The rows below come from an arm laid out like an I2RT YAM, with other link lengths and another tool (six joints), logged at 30 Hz.
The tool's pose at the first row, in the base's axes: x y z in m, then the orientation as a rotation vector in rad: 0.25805 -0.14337 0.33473 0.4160 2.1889 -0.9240
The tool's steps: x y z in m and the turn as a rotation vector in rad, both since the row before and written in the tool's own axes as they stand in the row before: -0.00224 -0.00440 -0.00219 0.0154 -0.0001 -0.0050; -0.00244 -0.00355 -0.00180 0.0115 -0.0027 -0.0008; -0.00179 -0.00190 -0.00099 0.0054 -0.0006 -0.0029; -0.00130 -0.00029 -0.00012 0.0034 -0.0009 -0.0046; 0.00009 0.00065 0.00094 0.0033 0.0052 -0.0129; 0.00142 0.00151 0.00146 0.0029 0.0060 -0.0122; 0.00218 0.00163 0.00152 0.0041 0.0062 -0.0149; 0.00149 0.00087 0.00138 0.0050 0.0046 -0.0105; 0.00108 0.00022 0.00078 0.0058 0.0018 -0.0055
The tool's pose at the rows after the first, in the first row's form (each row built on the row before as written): 0.25621 -0.14487 0.33958 0.4180 2.1849 -0.9441; 0.25515 -0.14600 0.34398 0.4211 2.1783 -0.9576; 0.25490 -0.14657 0.34670 0.4203 2.1768 -0.9653; 0.25559 -0.14669 0.34784 0.4166 2.1765 -0.9716; 0.25632 -0.14696 0.34700 0.4075 2.1850 -0.9823; 0.25680 -0.14705 0.34451 0.3994 2.1941 -0.9922; 0.25679 -0.14712 0.34139 0.3890 2.2039 -1.0049; 0.25678 -0.14760 0.33923 0.3827 2.2101 -1.0163; 0.25645 -0.14806 0.33800 0.3805 2.2114 -1.0259
